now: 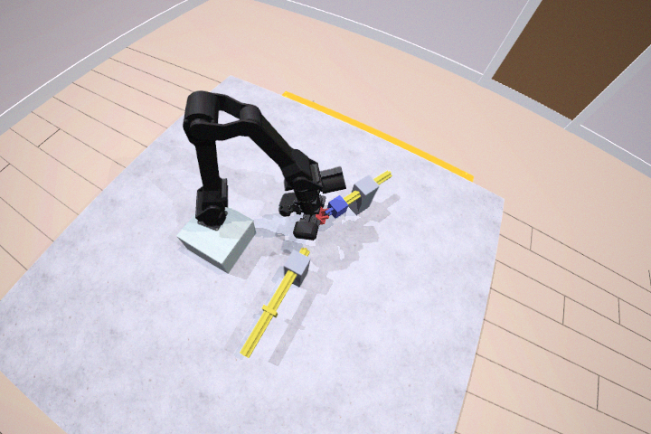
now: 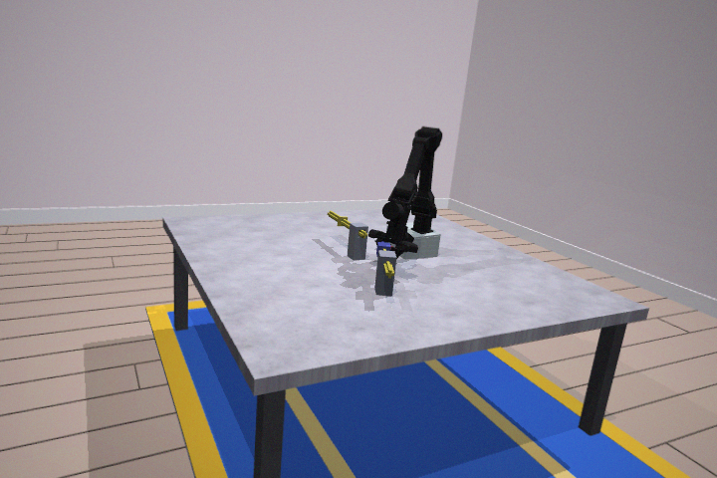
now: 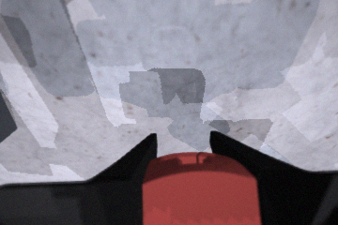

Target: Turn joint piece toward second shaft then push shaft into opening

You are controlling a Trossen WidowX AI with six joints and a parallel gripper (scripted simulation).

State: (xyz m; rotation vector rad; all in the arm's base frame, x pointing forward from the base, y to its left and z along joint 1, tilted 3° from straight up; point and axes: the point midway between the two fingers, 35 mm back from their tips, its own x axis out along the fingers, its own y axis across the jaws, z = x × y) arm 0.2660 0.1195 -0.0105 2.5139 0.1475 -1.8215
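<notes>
My gripper tip is now 5 cm below the red joint piece.
</notes>
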